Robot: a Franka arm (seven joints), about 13 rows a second.
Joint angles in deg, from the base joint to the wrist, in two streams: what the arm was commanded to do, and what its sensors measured. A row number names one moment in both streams.
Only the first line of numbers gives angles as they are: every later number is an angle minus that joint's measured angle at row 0.
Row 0, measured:
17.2, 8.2, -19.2, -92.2, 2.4, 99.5, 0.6
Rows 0 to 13, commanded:
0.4, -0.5, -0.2, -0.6, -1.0, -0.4, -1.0
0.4, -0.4, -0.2, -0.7, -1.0, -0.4, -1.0
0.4, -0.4, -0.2, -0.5, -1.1, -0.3, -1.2
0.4, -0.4, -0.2, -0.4, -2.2, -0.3, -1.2
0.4, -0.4, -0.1, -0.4, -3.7, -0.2, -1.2
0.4, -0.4, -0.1, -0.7, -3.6, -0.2, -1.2
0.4, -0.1, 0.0, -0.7, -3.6, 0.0, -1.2
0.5, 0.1, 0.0, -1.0, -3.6, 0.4, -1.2
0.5, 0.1, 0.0, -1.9, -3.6, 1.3, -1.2
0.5, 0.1, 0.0, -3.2, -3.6, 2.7, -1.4
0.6, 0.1, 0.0, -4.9, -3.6, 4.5, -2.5
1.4, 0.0, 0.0, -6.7, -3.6, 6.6, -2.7
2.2, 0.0, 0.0, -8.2, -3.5, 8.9, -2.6
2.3, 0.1, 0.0, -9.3, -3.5, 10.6, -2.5
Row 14, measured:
1.1, 0.8, 0.2, -6.4, -2.6, 7.1, -1.6
